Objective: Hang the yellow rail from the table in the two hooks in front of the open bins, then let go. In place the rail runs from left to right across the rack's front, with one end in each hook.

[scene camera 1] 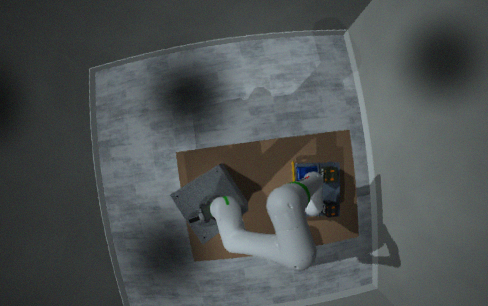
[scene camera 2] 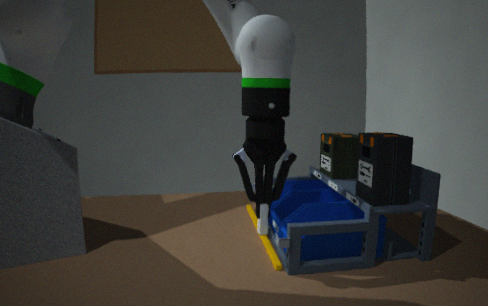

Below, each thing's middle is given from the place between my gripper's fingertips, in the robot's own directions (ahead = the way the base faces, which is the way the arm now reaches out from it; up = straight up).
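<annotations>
The green box (scene camera 2: 338, 151) is 140 mm above my hand, and it is also 230 mm ahead of my hand and 70 mm to the left of it.
</annotations>
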